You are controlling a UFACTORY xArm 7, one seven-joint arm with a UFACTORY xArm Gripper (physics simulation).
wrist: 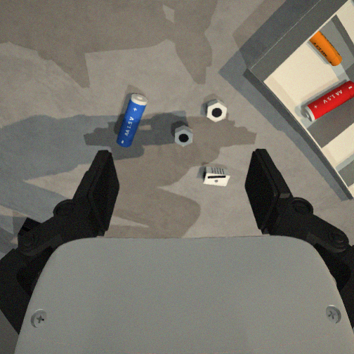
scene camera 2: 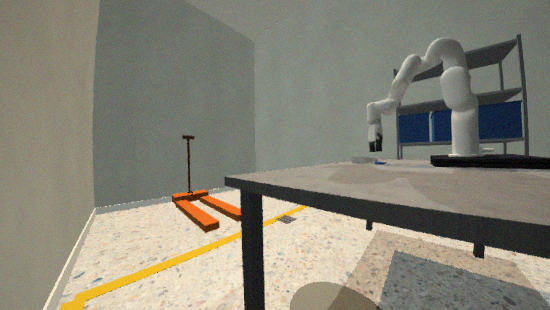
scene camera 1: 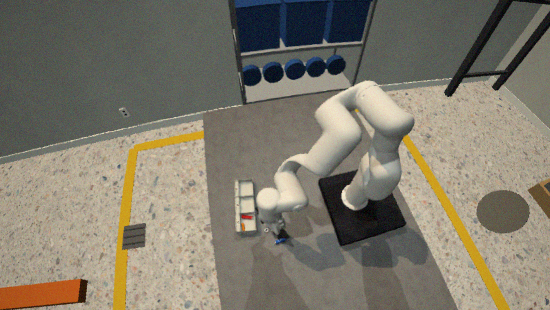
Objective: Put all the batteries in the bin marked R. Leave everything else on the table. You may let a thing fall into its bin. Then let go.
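Places are measured from the arm's base along level axes (x left, y back, z up), in metres.
Pixels of known places: gripper, fingertip midpoint: (scene camera 2: 375, 151); arm's base, origin of the base link: (scene camera 2: 465, 156) (scene camera 1: 354, 197).
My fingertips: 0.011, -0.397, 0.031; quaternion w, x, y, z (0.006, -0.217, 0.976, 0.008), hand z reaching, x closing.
Note:
For each thing: its middle in the pictures, then the offset to it from my fingertips, as dx, dy, dz.
- blue battery, body centre: (scene camera 1: 280, 240) (scene camera 2: 379, 163) +0.041, +0.019, -0.066
- red battery, body centre: (scene camera 1: 247, 217) -0.105, -0.080, -0.059
- orange battery, body centre: (scene camera 1: 243, 227) -0.065, -0.111, -0.061
- pale tray, body centre: (scene camera 1: 244, 205) (scene camera 2: 365, 159) -0.161, -0.074, -0.054
My gripper (scene camera 1: 282, 234) (scene camera 2: 376, 148) (wrist: 181, 167) is open and empty, above the table. A blue battery (scene camera 1: 280, 241) (scene camera 2: 380, 163) (wrist: 132, 120) lies on the table, ahead of the left-hand finger in the wrist view. A red battery (scene camera 1: 247, 217) (wrist: 327, 101) and an orange battery (scene camera 1: 243, 227) (wrist: 326, 49) lie in bin R, the end compartment of the pale tray (scene camera 1: 237, 197) (scene camera 2: 361, 160) (wrist: 292, 40). The bin's letter does not show in the wrist view.
A white-rimmed nut (wrist: 216, 110) and a grey nut (wrist: 183, 136) lie between the blue battery and the tray. A small white slotted block (wrist: 216, 176) lies between the finger lines. The tray's walls stand at the right in the wrist view.

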